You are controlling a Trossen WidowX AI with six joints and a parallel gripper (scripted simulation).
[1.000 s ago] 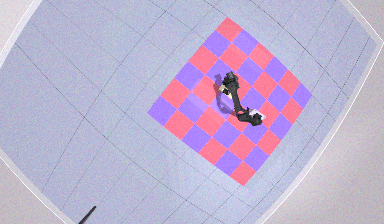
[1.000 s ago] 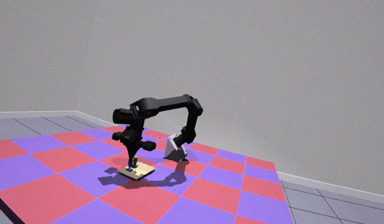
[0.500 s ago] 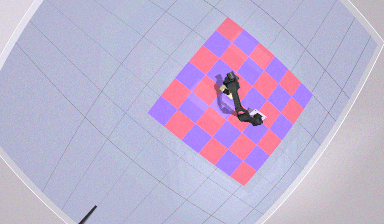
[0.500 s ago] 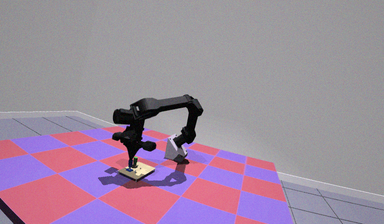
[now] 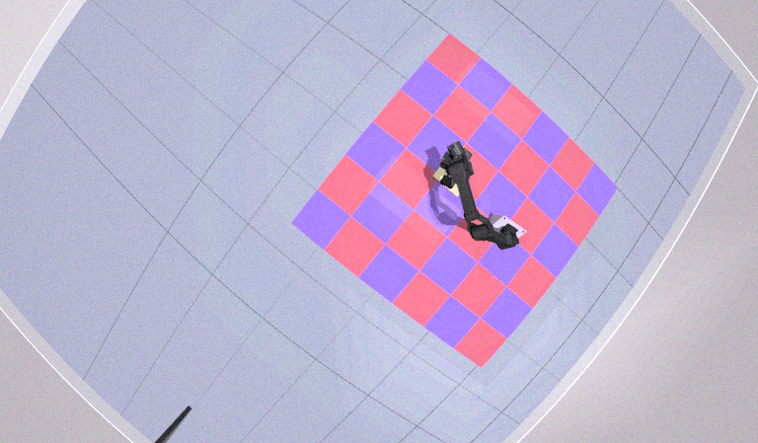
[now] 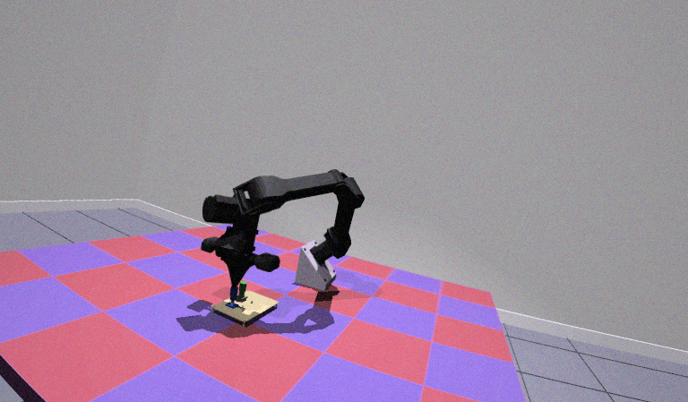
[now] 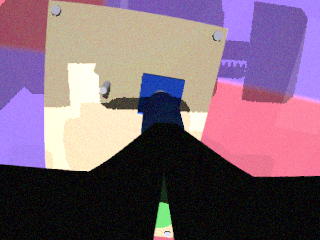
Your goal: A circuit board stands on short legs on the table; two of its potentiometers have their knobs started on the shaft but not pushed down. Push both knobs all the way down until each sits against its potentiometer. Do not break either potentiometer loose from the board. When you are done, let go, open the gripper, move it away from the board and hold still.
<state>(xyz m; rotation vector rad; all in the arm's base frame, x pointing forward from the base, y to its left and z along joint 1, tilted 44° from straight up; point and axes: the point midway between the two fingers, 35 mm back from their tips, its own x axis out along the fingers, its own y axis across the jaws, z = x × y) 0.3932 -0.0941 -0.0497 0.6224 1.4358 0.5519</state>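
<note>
Now: gripper tip 10 mm above the blue knob. Also, from my gripper tip: green knob (50 mm behind, 20 mm below).
</note>
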